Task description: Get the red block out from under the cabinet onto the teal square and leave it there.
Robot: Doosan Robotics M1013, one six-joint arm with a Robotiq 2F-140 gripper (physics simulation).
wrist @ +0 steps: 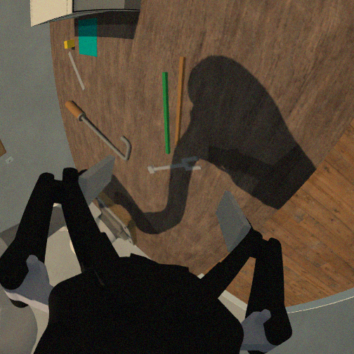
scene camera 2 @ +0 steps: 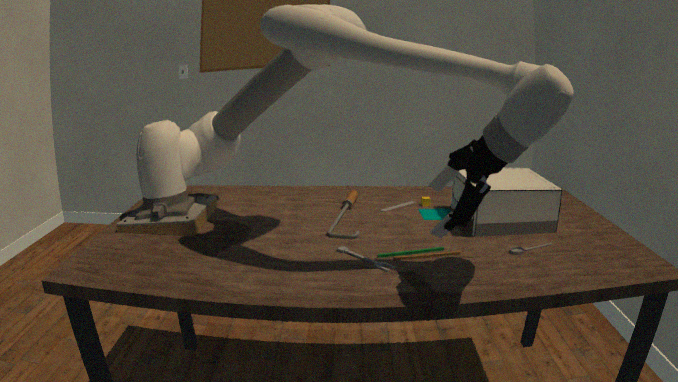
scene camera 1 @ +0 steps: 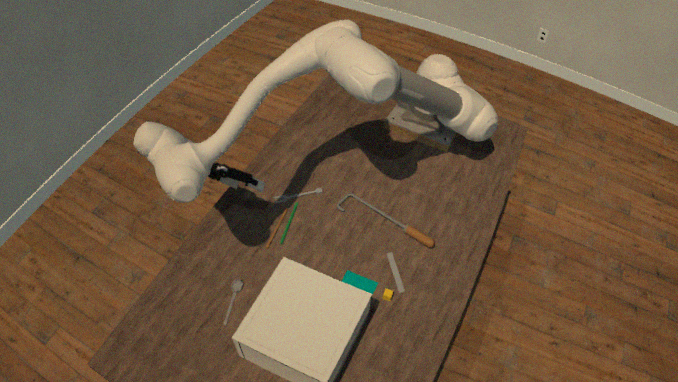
Note:
I see my gripper [scene camera 2: 435, 210].
My gripper also shows in the wrist view [wrist: 167, 185] and in scene camera 1 [scene camera 1: 249, 185].

